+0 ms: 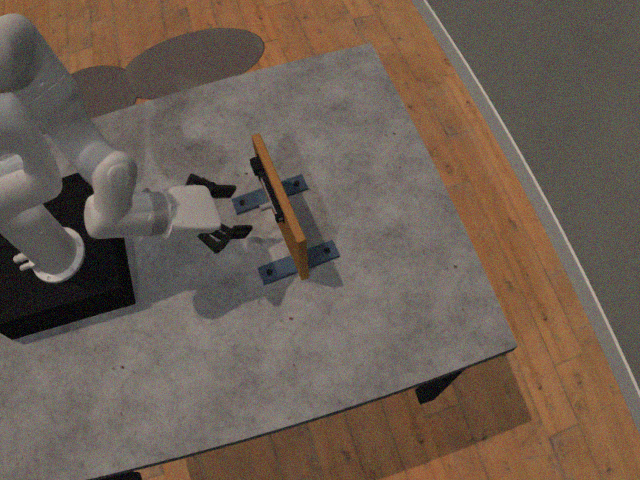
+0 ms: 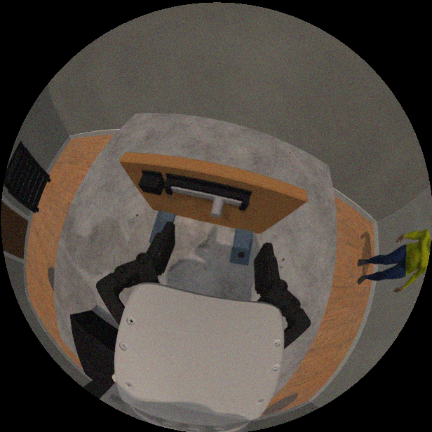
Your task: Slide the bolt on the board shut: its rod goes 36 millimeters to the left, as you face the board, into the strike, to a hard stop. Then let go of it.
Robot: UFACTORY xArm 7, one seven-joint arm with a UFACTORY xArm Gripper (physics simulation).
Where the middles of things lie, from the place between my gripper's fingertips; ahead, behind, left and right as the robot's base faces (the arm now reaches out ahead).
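Here is the orange board [image 2: 271, 200], and my hand is 9 cm above it, 8 cm short of it and 3 cm to the right of it.
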